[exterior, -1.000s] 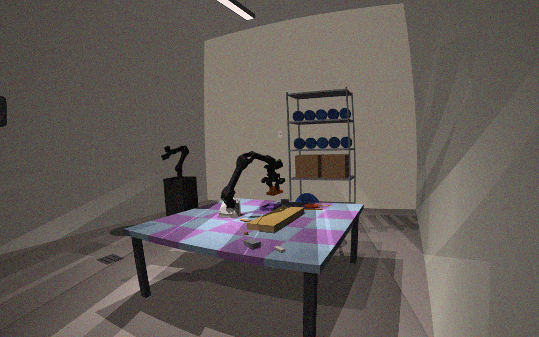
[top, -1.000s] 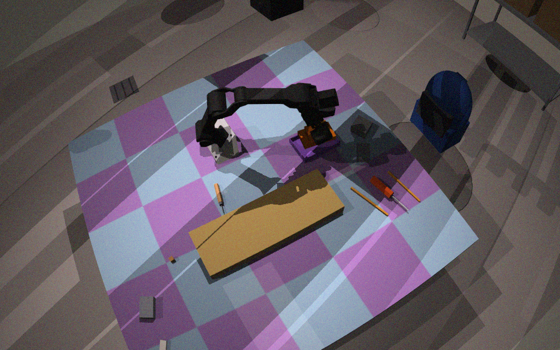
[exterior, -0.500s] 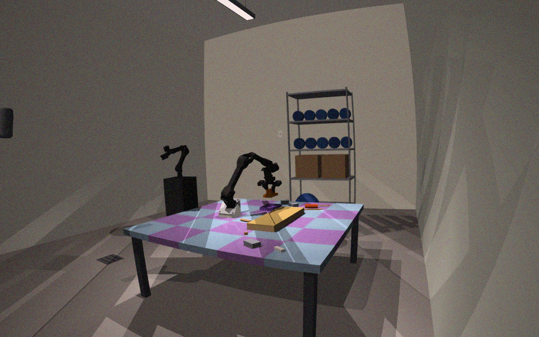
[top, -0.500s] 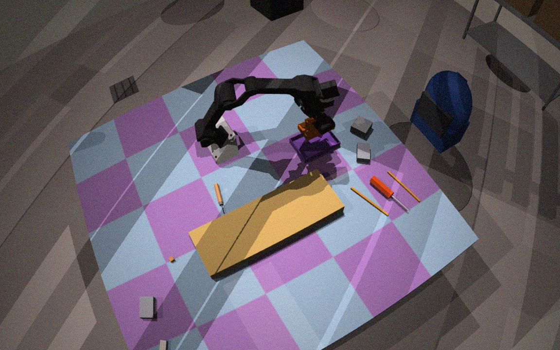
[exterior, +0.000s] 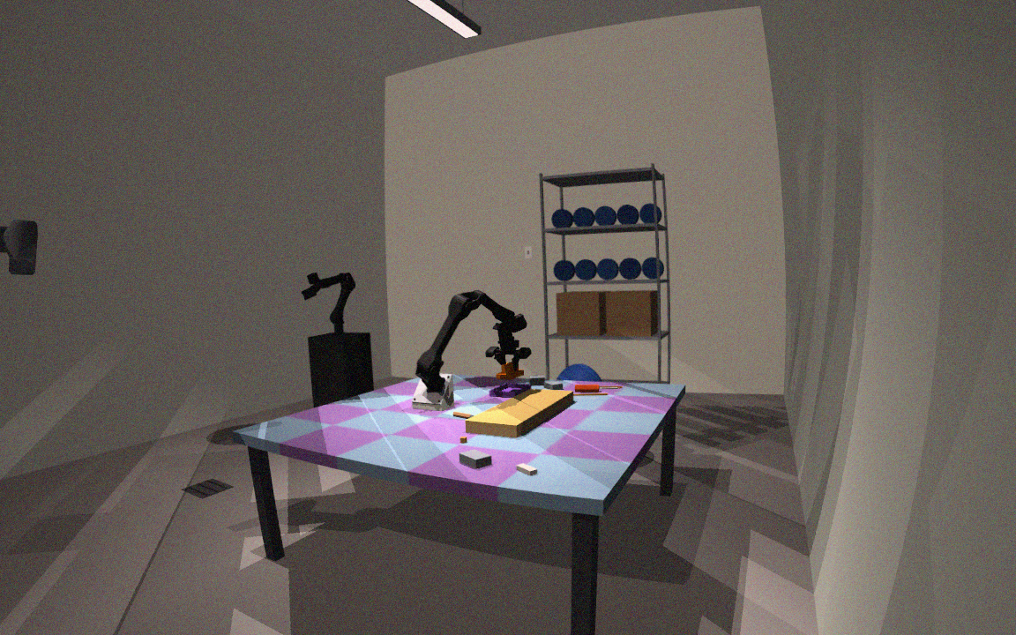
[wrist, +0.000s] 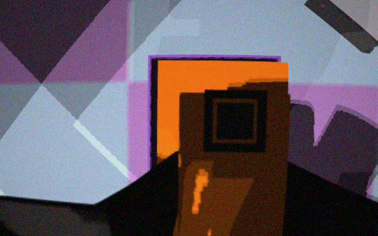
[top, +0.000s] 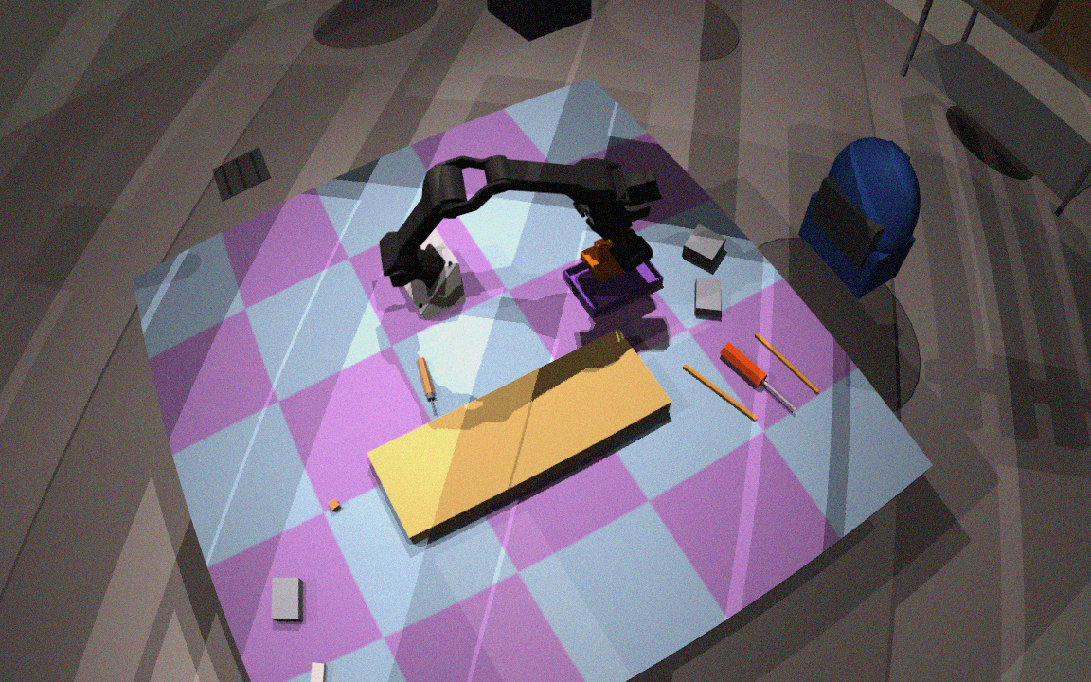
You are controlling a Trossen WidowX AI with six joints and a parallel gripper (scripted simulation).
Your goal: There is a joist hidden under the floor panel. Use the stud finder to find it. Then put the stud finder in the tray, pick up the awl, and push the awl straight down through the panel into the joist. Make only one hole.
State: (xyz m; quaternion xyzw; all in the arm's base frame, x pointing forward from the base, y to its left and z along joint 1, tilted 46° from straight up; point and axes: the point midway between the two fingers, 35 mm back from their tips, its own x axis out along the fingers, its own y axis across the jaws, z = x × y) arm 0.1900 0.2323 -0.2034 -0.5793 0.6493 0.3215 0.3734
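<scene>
The purple tray is 80 mm below my gripper tip and 10 mm to the right of it. Also, from my gripper tip: awl: 450 mm to the right, 90 mm below, 10 mm ahead; then square indicator window: 30 mm above, 20 mm to the left; then orange stud finder: 20 mm above, 10 mm to the left.
</scene>
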